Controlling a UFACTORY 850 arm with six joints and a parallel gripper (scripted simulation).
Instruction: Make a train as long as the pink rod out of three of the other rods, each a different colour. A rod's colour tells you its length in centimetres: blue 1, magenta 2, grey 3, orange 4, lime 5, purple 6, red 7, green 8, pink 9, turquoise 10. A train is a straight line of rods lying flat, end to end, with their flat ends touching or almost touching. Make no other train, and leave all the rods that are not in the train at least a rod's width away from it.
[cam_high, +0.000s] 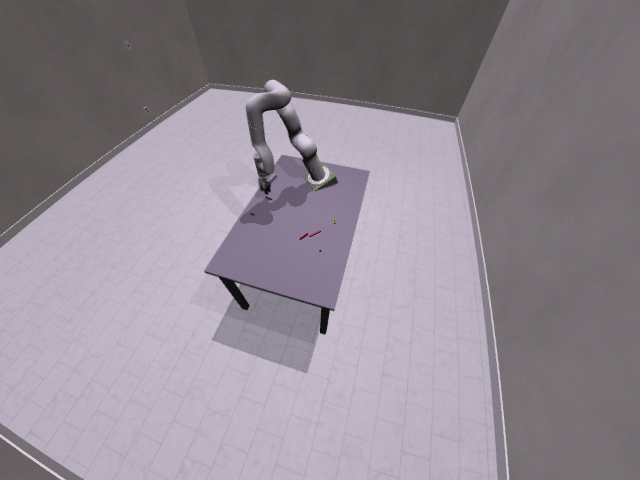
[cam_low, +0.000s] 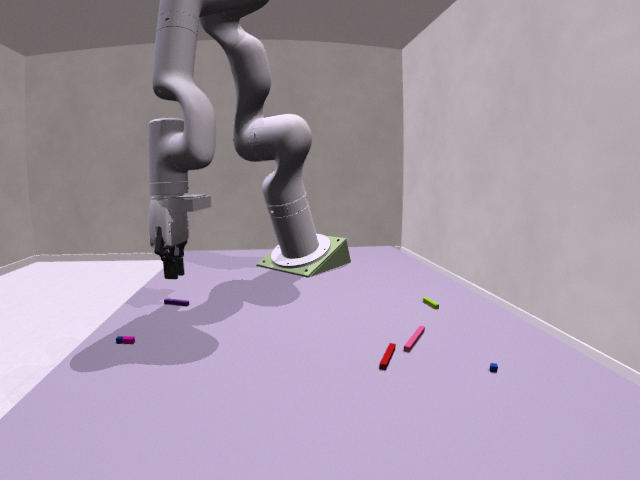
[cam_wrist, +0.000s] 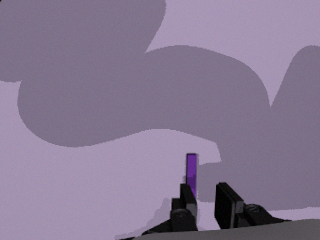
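Right now the purple rod is 8 cm below my hand. Also, from my hand: magenta rod (18 cm ahead, 8 cm to the right, 8 cm below); pink rod (32 cm ahead, 39 cm to the left, 8 cm below); red rod (35 cm ahead, 32 cm to the left, 8 cm below).
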